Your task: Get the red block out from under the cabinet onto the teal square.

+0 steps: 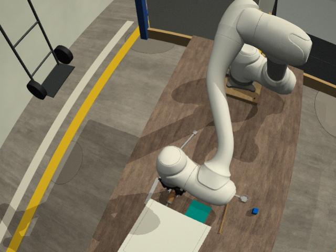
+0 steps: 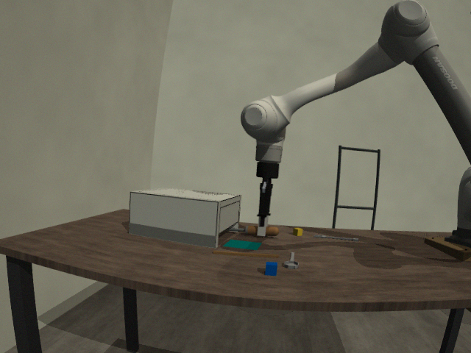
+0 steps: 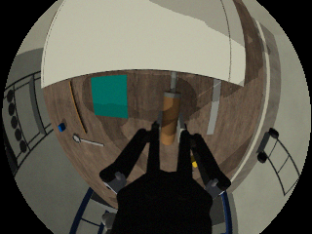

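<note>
My hand is 7 cm short of the teal square, 13 cm to the right of it and 4 cm above it. From my hand the other things lie so: red block (24 cm ahead, 6 cm to the left, 3 cm below); grey bar (1 cm ahead, 11 cm to the right, 4 cm below); yellow block (14 cm behind, 6 cm to the right, 3 cm below).
</note>
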